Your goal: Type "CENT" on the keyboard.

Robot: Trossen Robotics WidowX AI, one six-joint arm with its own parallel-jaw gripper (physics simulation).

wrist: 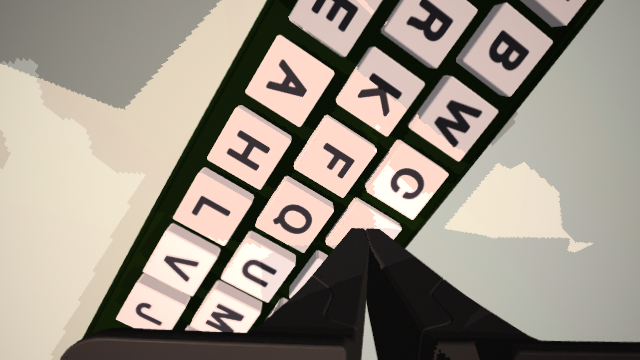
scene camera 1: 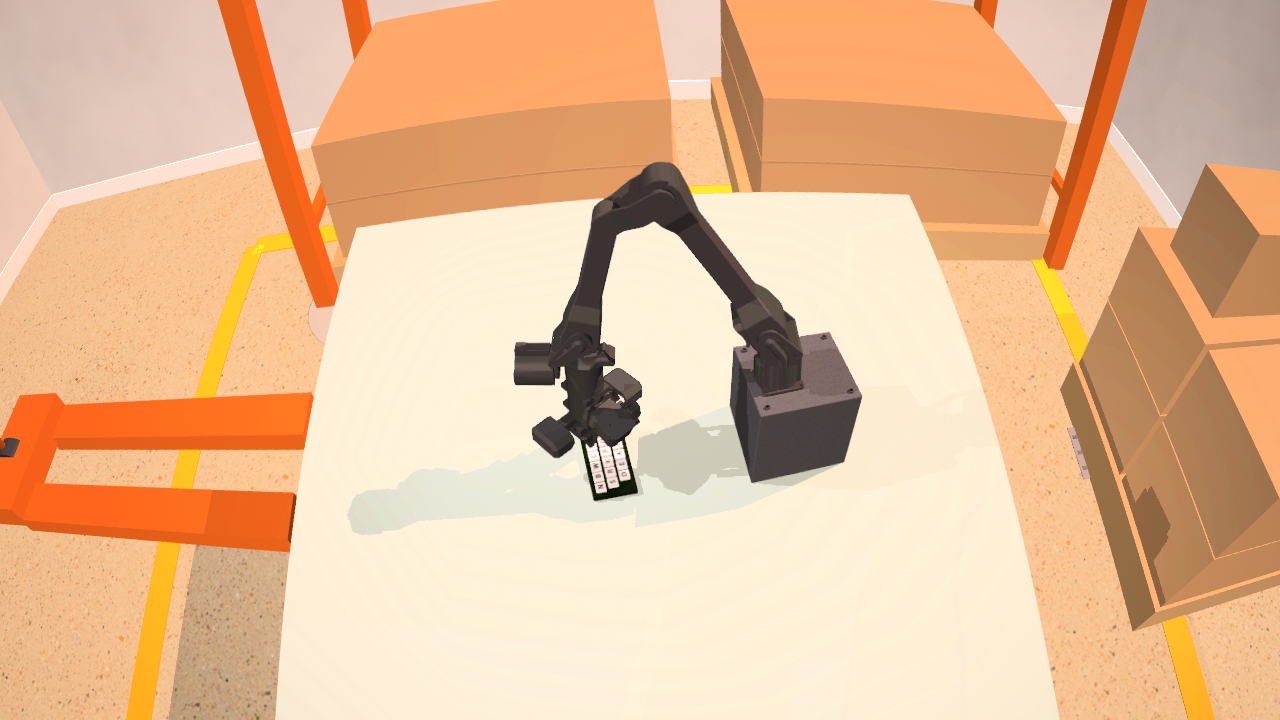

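Pixels of known places: gripper, between the fingertips: [wrist: 364, 242] [scene camera 1: 590, 445]; arm's base, origin of its link: [scene camera 1: 778, 379].
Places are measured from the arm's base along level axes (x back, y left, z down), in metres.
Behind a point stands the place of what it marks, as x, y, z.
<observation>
The dark green keyboard [scene camera 1: 615, 493] {-0.266, 0.043, 0.157} [wrist: 227, 95] {-0.234, -0.039, 0.156} with pale letter keys lies on the table, its far end hidden under the arm in the scene view. In the wrist view, the C key [wrist: 407, 180] {-0.287, -0.032, 0.150} is just above and right of the fingertips. The E key [wrist: 334, 15] {-0.247, -0.008, 0.150} is at the top edge, and the N key [scene camera 1: 599, 486] {-0.289, 0.028, 0.151} is at the keyboard's near end in the scene view. My gripper [scene camera 1: 590, 439] {-0.288, -0.054, 0.152} [wrist: 364, 242] {-0.288, -0.054, 0.152} is shut and empty. Its tips overlap the key next to C, whose letter is hidden. Contact cannot be told.
The arm's dark base block [scene camera 1: 796, 429] {0.011, 0.071, 0.037} stands right of the keyboard on the pale table [scene camera 1: 662, 617] {-0.241, 0.278, 0.168}. Orange forks [scene camera 1: 179, 420] reach the table's left edge. Large cardboard boxes [scene camera 1: 537, 53] stand behind the table, and stacked boxes [scene camera 1: 1199, 420] stand at the right.
</observation>
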